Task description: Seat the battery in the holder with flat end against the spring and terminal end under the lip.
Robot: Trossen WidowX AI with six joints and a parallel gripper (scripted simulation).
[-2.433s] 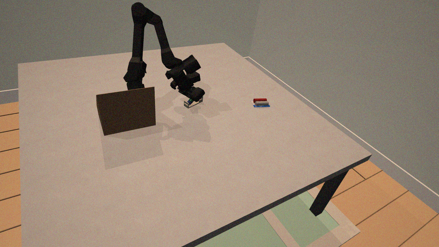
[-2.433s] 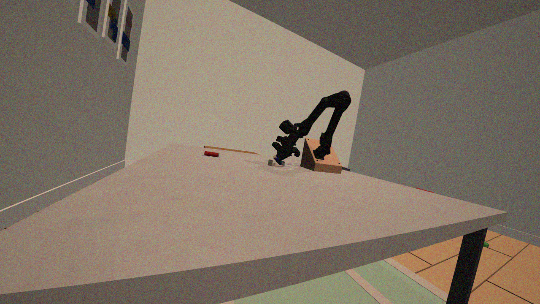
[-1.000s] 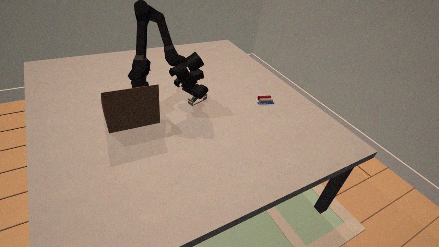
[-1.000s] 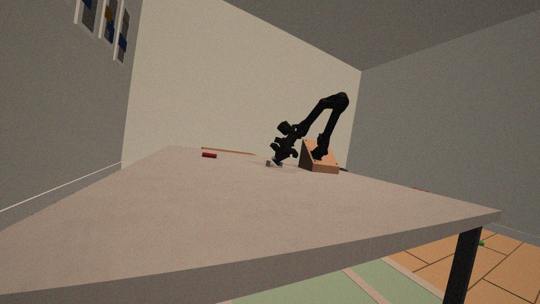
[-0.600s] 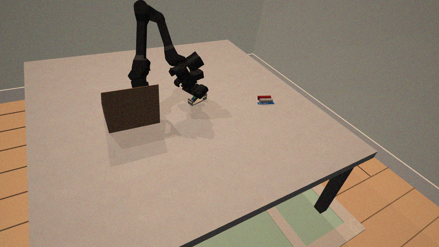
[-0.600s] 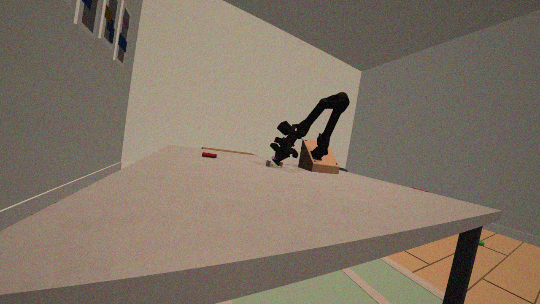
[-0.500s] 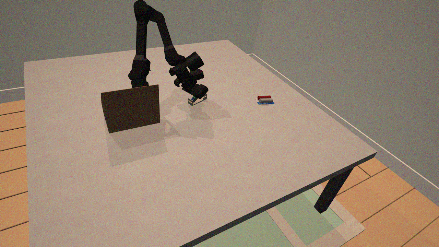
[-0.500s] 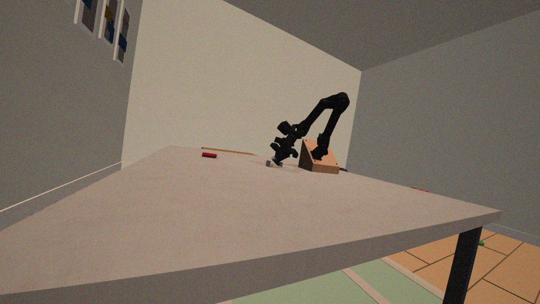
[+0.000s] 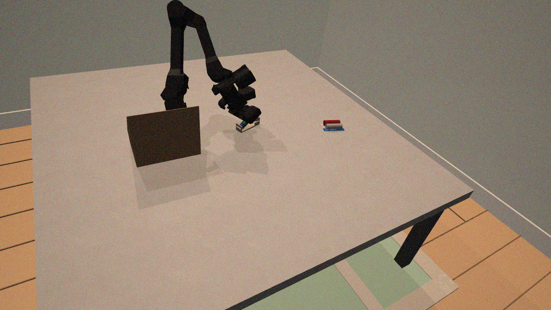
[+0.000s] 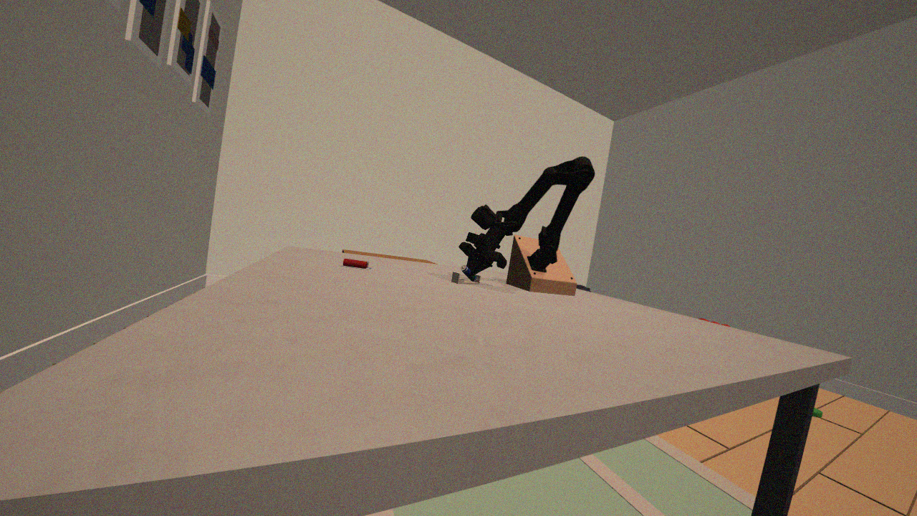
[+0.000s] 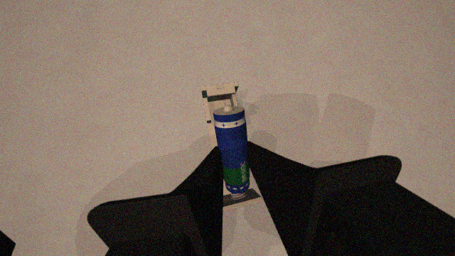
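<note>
Right now the battery is 1 cm above my gripper tip.
</note>
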